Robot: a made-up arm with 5 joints. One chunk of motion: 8 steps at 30 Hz.
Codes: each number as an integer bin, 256 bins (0 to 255) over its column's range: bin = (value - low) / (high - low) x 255, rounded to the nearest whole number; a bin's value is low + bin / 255 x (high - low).
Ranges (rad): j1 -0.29..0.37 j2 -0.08..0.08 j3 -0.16..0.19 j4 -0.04..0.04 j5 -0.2..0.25
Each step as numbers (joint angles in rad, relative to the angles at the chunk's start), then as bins.
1 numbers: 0.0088 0.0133 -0.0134 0.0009 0.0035
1 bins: 115 149 107 130 115
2 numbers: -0.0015 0.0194 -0.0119 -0.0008 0.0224
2 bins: 111 158 108 125 126
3 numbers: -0.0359 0.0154 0.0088 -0.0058 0.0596
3 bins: 98 152 123 109 147
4 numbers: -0.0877 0.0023 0.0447 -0.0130 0.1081
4 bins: 78 131 149 86 175
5 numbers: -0.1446 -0.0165 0.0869 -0.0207 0.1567
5 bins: 56 101 180 62 202
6 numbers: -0.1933 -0.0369 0.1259 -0.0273 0.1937
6 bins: 37 69 208 40 223
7 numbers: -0.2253 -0.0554 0.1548 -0.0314 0.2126
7 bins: 25 39 229 27 234
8 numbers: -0.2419 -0.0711 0.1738 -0.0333 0.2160
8 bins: 19 14 243 21 236
